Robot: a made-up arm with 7 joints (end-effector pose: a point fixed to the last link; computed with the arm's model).
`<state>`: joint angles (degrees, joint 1 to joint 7).
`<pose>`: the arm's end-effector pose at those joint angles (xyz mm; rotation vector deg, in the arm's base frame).
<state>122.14 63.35 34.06 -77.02 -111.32 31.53 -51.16</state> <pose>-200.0 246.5 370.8 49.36 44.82 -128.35</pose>
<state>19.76 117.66 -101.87 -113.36 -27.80 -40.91 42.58</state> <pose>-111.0 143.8 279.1 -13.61 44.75 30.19</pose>
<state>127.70 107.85 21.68 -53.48 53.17 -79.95 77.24</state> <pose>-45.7 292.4 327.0 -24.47 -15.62 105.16</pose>
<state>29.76 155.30 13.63 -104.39 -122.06 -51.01 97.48</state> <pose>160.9 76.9 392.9 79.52 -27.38 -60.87</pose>
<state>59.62 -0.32 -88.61 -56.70 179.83 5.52 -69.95</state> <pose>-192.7 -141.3 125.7 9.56 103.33 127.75</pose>
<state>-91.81 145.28 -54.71 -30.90 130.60 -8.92 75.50</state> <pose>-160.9 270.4 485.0 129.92 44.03 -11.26</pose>
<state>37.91 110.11 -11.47 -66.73 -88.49 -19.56 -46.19</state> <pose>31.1 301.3 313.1 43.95 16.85 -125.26</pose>
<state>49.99 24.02 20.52 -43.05 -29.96 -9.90 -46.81</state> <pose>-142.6 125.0 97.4 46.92 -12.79 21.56</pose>
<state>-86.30 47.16 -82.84 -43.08 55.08 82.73 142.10</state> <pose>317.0 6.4 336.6 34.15 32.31 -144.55</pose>
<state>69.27 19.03 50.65 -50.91 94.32 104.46 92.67</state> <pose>-262.2 206.3 233.4 -6.59 -53.28 -49.61</pose>
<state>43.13 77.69 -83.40 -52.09 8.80 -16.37 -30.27</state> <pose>-201.4 175.6 200.6 16.04 26.27 -12.21</pose>
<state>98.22 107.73 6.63 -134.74 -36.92 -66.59 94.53</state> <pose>-25.1 90.2 268.1 -36.79 70.55 33.22</pose>
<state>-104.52 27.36 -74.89 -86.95 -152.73 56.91 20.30</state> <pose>212.8 -181.0 369.1 1.28 100.08 38.45</pose>
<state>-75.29 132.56 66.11 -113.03 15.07 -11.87 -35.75</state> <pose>-110.1 -1.1 400.5 -30.55 91.35 50.57</pose>
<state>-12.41 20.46 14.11 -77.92 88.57 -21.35 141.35</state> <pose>159.7 126.4 223.5 81.28 -82.56 -11.23</pose>
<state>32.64 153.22 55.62 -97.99 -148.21 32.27 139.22</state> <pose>170.9 -5.8 479.0 -15.22 -103.60 -96.25</pose>
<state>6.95 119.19 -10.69 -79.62 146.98 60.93 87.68</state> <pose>166.6 225.8 418.2 24.86 -46.96 -152.51</pose>
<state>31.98 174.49 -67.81 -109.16 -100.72 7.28 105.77</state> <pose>24.1 212.7 417.8 66.42 0.45 -28.15</pose>
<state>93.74 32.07 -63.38 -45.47 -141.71 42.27 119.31</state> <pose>-345.4 -13.9 318.3 6.54 22.58 42.09</pose>
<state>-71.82 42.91 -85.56 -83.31 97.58 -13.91 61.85</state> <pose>214.4 -53.5 279.0 -72.27 35.83 86.31</pose>
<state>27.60 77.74 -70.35 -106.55 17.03 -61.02 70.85</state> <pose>-62.5 84.3 180.6 -69.44 49.72 85.02</pose>
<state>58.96 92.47 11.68 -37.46 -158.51 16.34 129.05</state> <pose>-51.1 347.4 359.8 74.97 -38.00 -4.69</pose>
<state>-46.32 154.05 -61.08 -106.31 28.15 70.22 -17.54</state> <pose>111.4 173.7 383.7 109.92 -54.41 48.50</pose>
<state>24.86 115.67 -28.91 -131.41 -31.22 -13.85 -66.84</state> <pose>-1.0 101.9 248.2 -3.04 -57.39 -115.94</pose>
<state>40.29 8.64 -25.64 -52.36 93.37 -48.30 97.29</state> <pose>-80.4 20.8 66.4 49.86 3.08 -86.33</pose>
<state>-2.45 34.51 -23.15 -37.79 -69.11 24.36 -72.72</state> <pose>55.1 127.3 23.9 67.83 -19.40 -75.79</pose>
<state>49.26 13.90 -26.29 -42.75 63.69 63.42 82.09</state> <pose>-138.9 51.8 37.5 -77.13 -52.37 -101.71</pose>
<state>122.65 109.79 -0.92 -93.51 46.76 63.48 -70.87</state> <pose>-110.7 158.3 223.3 46.53 84.05 -29.79</pose>
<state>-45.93 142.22 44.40 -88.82 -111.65 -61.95 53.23</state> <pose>-77.7 51.0 544.6 116.89 -102.84 -29.19</pose>
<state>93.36 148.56 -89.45 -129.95 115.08 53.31 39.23</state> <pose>-128.7 152.6 349.5 -128.35 -51.26 -47.42</pose>
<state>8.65 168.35 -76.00 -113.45 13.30 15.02 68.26</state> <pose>7.7 177.4 345.7 70.91 -45.90 63.52</pose>
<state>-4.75 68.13 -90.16 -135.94 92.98 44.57 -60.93</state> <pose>33.9 -36.1 234.9 -39.14 44.46 -5.16</pose>
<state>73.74 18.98 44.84 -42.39 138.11 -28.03 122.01</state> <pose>-280.8 139.3 259.0 76.93 54.16 19.48</pose>
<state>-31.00 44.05 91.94 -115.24 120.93 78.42 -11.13</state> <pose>-94.2 208.8 382.7 -110.30 -63.82 27.69</pose>
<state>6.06 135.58 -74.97 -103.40 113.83 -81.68 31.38</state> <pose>15.1 200.6 312.7 -58.87 -80.73 90.82</pose>
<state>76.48 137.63 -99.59 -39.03 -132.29 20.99 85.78</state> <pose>41.8 313.7 509.3 31.21 87.13 -85.37</pose>
